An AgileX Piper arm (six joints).
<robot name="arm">
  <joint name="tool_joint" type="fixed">
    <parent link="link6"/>
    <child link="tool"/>
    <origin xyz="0 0 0" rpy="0 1.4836 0"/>
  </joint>
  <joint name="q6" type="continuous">
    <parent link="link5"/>
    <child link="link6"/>
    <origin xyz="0.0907 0 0.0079" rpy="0 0 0"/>
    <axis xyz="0.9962 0 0.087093"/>
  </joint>
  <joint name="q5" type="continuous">
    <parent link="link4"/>
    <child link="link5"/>
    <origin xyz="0 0 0" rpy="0 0 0"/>
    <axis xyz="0 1 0"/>
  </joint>
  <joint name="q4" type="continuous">
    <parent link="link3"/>
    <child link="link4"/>
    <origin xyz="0.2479 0 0.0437" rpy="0 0 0"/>
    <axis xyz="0.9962 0 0.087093"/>
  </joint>
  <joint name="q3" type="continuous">
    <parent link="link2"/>
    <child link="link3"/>
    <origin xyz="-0.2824 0 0.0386" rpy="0 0 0"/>
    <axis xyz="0 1 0"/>
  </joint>
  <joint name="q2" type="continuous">
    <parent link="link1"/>
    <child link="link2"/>
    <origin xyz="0 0 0" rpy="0 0 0"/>
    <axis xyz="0 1 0"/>
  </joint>
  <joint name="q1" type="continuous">
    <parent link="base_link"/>
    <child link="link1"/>
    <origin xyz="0 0 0.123" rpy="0 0 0"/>
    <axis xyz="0 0 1"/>
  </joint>
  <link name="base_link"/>
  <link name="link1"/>
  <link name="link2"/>
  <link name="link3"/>
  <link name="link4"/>
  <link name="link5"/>
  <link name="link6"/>
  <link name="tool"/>
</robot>
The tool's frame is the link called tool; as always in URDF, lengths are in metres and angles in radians. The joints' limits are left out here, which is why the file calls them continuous.
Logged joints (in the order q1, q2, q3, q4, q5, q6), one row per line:
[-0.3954, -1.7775, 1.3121, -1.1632, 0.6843, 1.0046]
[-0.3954, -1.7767, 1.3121, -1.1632, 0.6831, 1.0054]
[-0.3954, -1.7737, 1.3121, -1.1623, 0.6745, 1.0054]
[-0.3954, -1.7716, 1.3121, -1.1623, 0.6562, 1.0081]
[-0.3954, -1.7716, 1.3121, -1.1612, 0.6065, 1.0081]
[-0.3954, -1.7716, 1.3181, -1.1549, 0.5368, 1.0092]
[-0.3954, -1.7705, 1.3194, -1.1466, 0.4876, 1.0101]
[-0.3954, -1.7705, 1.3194, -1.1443, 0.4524, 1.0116]
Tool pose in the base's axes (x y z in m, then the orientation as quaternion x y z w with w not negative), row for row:
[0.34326, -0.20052, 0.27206, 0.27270, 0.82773, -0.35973, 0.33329]
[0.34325, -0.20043, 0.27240, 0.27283, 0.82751, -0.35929, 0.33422]
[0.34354, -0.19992, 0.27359, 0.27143, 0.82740, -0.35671, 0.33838]
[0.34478, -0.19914, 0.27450, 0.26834, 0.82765, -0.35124, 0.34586]
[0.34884, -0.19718, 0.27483, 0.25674, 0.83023, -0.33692, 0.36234]
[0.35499, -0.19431, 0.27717, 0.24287, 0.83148, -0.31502, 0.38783]
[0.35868, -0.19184, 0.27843, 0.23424, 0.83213, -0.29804, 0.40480]
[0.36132, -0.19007, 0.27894, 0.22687, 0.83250, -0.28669, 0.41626]
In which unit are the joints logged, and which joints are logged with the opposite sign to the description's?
The joints are logged in radians. Opposite sign: q2, q3.
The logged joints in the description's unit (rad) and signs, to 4 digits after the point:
[-0.3954, 1.7775, -1.3121, -1.1632, 0.6843, 1.0046]
[-0.3954, 1.7767, -1.3121, -1.1632, 0.6831, 1.0054]
[-0.3954, 1.7737, -1.3121, -1.1623, 0.6745, 1.0054]
[-0.3954, 1.7716, -1.3121, -1.1623, 0.6562, 1.0081]
[-0.3954, 1.7716, -1.3121, -1.1612, 0.6065, 1.0081]
[-0.3954, 1.7716, -1.3181, -1.1549, 0.5368, 1.0092]
[-0.3954, 1.7705, -1.3194, -1.1466, 0.4876, 1.0101]
[-0.3954, 1.7705, -1.3194, -1.1443, 0.4524, 1.0116]

